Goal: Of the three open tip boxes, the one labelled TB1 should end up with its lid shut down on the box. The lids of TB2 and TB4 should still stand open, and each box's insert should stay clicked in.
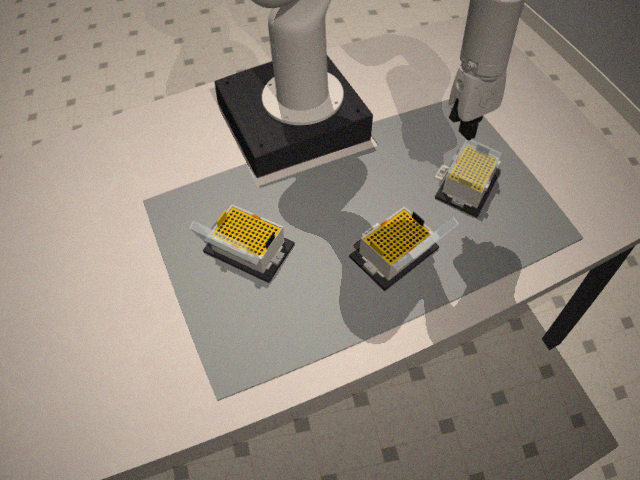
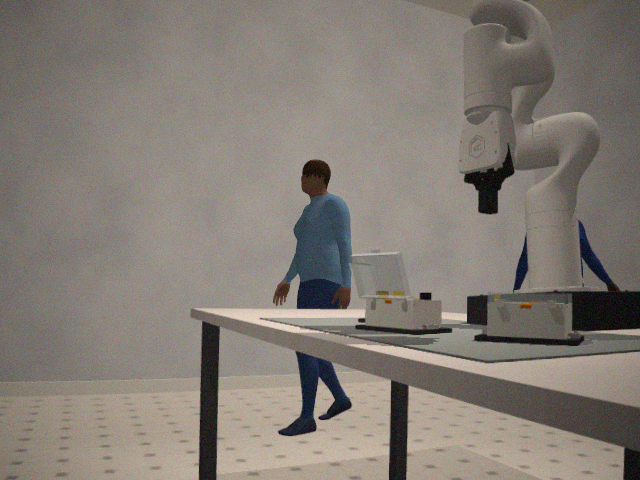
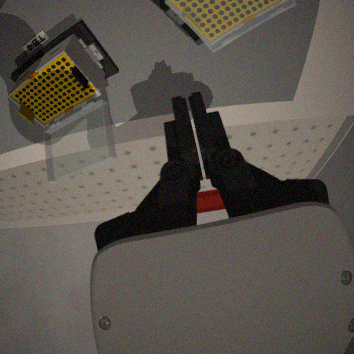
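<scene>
The right-hand tip box (image 1: 471,175) (image 2: 532,320) (image 3: 227,17) has its clear lid lying down over the yellow insert; its label is not legible. By elimination it is TB1. TB4 (image 1: 395,240) (image 2: 403,312) (image 3: 57,90) has its clear lid (image 1: 447,229) (image 2: 379,273) (image 3: 82,142) standing open. The left tip box (image 1: 248,235), by elimination TB2, has its lid (image 1: 200,230) open. The yellow inserts look seated; their clips are too small to judge. My gripper (image 1: 469,135) (image 2: 488,210) (image 3: 189,111) is shut and empty, above and apart from the boxes, near the right-hand one.
The boxes sit on black bases on a grey mat (image 1: 206,335). The robot's black pedestal (image 1: 240,121) (image 2: 604,310) stands behind the mat. TB4's open lid leans outward toward the right-hand box's side. A person (image 2: 323,237) walks beyond the table (image 2: 289,338).
</scene>
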